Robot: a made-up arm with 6 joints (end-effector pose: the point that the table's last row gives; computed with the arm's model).
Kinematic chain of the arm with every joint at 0, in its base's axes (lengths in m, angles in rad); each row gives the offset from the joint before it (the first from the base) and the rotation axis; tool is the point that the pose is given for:
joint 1: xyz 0 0 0.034 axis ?
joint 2: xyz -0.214 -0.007 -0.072 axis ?
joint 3: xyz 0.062 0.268 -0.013 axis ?
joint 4: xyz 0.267 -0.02 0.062 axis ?
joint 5: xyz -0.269 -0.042 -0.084 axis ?
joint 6: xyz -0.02 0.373 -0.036 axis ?
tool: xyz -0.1 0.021 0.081
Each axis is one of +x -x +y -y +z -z.
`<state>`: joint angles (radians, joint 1 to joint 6).
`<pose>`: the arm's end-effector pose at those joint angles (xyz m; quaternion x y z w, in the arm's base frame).
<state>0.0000 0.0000 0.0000 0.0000 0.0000 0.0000</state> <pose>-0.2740 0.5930 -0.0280 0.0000 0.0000 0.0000 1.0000</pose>
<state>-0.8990 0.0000 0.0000 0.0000 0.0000 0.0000</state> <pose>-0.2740 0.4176 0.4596 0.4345 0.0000 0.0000 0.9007</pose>
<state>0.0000 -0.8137 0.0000 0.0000 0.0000 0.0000</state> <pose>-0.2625 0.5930 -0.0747 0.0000 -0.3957 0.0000 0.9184</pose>
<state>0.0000 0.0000 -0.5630 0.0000 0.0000 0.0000</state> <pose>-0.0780 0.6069 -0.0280 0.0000 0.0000 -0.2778 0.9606</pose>
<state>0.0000 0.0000 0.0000 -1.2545 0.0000 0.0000</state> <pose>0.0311 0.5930 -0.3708 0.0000 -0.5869 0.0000 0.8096</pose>
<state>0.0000 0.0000 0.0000 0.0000 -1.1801 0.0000</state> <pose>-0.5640 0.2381 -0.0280 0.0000 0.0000 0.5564 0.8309</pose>
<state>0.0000 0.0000 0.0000 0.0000 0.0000 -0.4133</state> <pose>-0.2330 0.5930 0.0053 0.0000 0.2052 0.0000 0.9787</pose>
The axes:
joint 1: -x
joint 2: +y
joint 3: +z
joint 4: +y
joint 5: -z
joint 6: -y

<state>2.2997 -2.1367 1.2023 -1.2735 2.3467 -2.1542</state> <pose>-0.4892 0.0354 -0.5580 -0.5960 0.7136 0.1812 0.3204</pose>
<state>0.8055 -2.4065 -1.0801 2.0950 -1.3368 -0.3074</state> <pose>-0.8567 -0.4542 -0.0002 -0.1005 0.0608 0.8492 0.5149</pose>
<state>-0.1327 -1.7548 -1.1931 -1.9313 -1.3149 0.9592</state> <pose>0.2772 -0.4121 0.2133 0.7409 0.5900 0.3106 0.0809</pose>
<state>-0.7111 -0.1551 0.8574 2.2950 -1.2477 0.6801</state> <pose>0.2158 0.0994 0.9752 0.4379 0.5851 0.5359 0.4228</pose>
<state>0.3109 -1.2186 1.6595 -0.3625 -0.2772 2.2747</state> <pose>0.0036 0.0830 -0.4298 -0.5377 0.4187 -0.7156 0.1528</pose>
